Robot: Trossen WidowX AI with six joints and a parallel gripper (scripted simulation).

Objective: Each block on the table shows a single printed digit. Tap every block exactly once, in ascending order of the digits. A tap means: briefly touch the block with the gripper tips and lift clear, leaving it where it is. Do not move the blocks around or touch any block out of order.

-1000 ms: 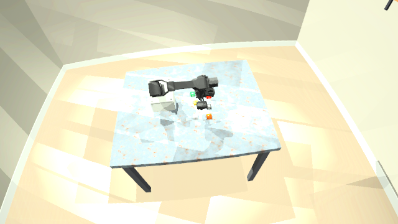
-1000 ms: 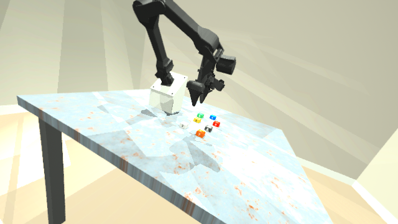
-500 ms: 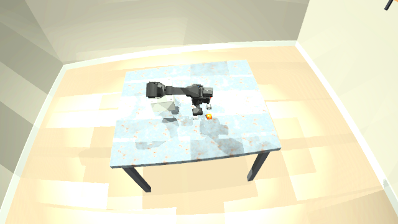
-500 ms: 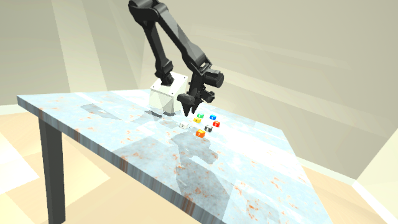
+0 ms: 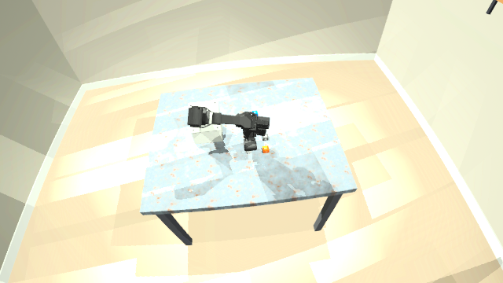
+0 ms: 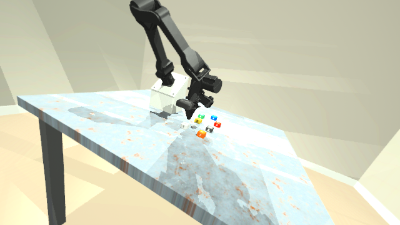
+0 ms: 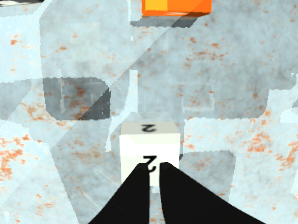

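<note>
My gripper tip is 30 mm above the white block and 10 mm past it. Also, from my gripper tip: yellow block 120 mm to the left, 30 mm below, 20 mm ahead; then orange block 80 mm ahead, 30 mm below, 20 mm to the right; then black block 100 mm ahead, 60 mm to the left, 30 mm below.
</note>
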